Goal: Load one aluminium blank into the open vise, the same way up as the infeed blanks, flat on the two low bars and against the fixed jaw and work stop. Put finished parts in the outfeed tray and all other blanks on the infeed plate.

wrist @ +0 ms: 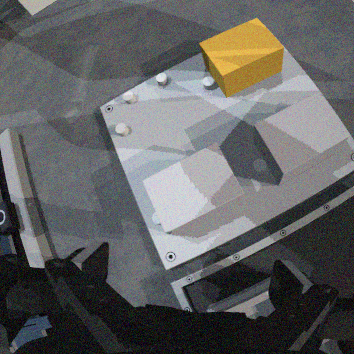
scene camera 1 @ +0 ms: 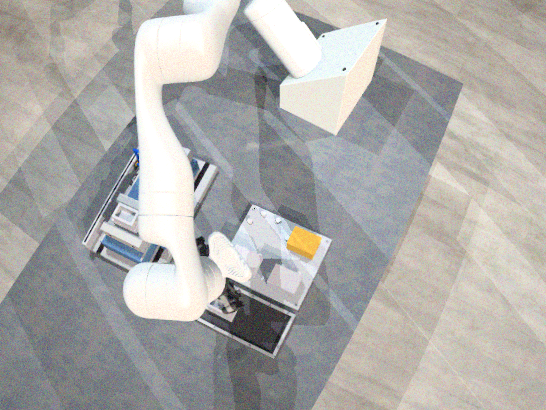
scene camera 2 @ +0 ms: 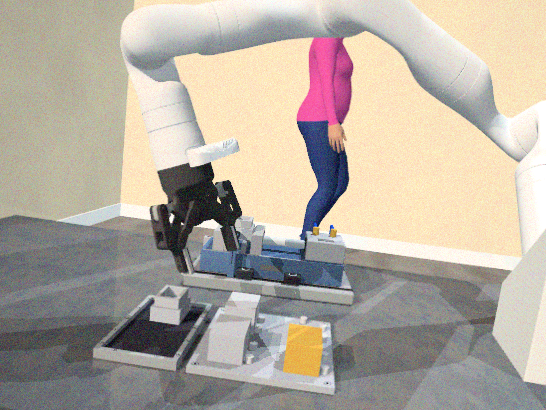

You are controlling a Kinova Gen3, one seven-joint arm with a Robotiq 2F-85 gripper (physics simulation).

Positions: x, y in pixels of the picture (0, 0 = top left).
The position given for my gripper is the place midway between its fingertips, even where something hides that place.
My gripper (scene camera 2: 212, 261) is open, with nothing in its grasp. Also in view: a brass blank (scene camera 2: 303, 354).
